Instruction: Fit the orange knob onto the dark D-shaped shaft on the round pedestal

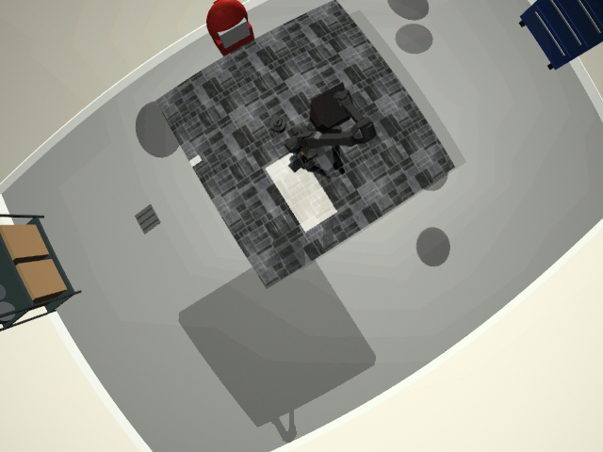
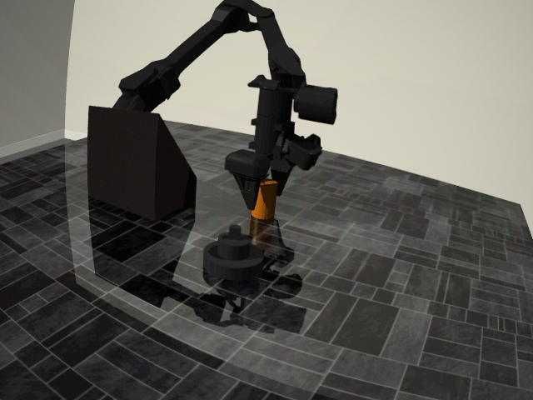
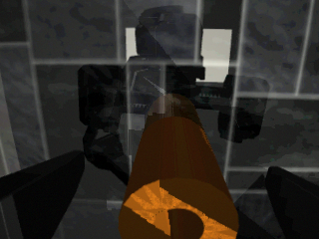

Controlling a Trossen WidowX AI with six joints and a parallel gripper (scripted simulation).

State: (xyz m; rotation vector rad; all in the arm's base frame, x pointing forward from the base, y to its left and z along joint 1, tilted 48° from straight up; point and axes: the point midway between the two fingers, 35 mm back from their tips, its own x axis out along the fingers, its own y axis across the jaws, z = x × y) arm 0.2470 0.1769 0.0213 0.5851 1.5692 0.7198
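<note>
Right now the orange knob is 10 mm above my gripper tip. Round my gripper tip: round pedestal 70 mm ahead, 190 mm to the right, 10 mm above.
</note>
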